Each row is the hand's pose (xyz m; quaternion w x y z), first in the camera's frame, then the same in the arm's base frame.
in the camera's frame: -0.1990 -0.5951 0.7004 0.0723 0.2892 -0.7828 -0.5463
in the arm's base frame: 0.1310 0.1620 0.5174 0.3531 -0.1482 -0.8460 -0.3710
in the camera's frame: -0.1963 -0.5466 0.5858 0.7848 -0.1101 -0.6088 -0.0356
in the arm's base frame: 0.0464 0.1602 0.4261 0.8726 -0.4495 -0.1881 0.0348
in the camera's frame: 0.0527 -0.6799 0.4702 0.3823 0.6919 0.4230 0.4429
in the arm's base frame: 0.0903 -0.1184 0.3094 0.4364 0.7387 0.5042 -0.0986
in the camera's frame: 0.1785 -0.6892 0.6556 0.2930 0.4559 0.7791 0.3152
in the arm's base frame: 0.3120 -0.1355 0.3382 0.1251 0.5818 0.7795 -0.1955
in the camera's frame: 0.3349 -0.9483 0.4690 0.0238 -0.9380 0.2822 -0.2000
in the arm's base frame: 0.2314 -0.4813 0.3186 0.3995 0.8275 -0.3744 -0.1240
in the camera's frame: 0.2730 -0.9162 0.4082 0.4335 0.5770 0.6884 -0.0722
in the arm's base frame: 0.1492 -0.4419 0.3024 0.2398 0.4705 0.6256 -0.5743
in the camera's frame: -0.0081 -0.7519 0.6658 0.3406 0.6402 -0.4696 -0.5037
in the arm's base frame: 0.2021 -0.0756 0.4905 0.5623 0.1511 -0.5285 -0.6178
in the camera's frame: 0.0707 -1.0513 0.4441 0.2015 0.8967 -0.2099 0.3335
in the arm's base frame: 0.0431 -0.4201 0.5232 0.5756 0.7964 -0.1762 -0.0586
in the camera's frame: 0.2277 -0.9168 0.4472 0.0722 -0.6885 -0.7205 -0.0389
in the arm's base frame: 0.1530 -0.4044 0.3488 0.1484 -0.7600 -0.4587 0.4358
